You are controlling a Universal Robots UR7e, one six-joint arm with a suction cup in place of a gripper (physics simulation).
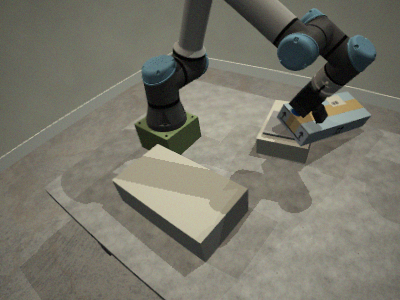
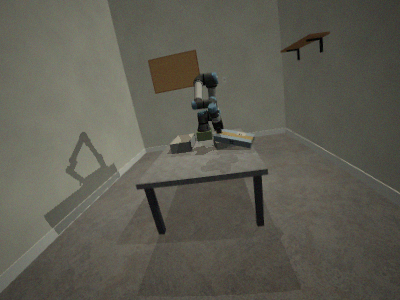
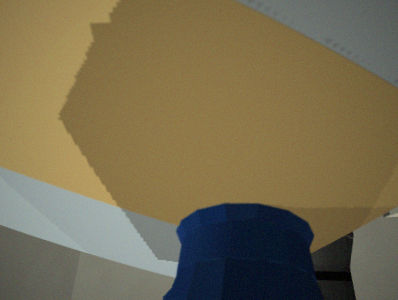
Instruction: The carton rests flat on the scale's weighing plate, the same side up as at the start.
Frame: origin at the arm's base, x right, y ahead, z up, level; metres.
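Seen in the pictures: end effector, tool point: (image 1: 293, 111) (image 3: 210, 229); arm's base, origin of the base link: (image 1: 166, 119) (image 2: 204, 130).
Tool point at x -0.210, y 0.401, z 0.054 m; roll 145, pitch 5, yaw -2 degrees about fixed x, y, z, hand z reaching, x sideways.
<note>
Offsets run from my tool point to a thing's middle. Level surfaces: height alone.
The light blue carton @(dx -0.120, dy +0.075, dz -0.063 m) (image 1: 340, 117) (image 2: 235, 138) (image 3: 45, 210) has an orange tape strip and a white label on its upper face. It lies over the right part of the cream scale @(dx -0.062, dy -0.036, dz -0.117 m) (image 1: 282, 151), reaches well past it to the right, and looks slightly tilted. Part of the grey weighing plate @(dx -0.019, dy -0.025, dz -0.079 m) (image 1: 273, 125) shows left of the carton; the rest is hidden. I cannot tell where the carton touches the scale. My gripper (image 1: 296, 113) (image 2: 219, 132) (image 3: 245, 212), a blue suction cup, is on the taped upper face near the carton's left end and holds it.
A large cream box @(dx +0.416, dy -0.147, dz -0.109 m) (image 1: 175, 192) (image 2: 181, 145) stands on the table @(dz -0.159 m) (image 1: 320, 240) (image 2: 200, 167) in front of the arm's green base block (image 1: 177, 137) (image 2: 204, 135). A brown board (image 2: 174, 71) hangs on the back wall; a shelf (image 2: 306, 42) is on the right wall.
</note>
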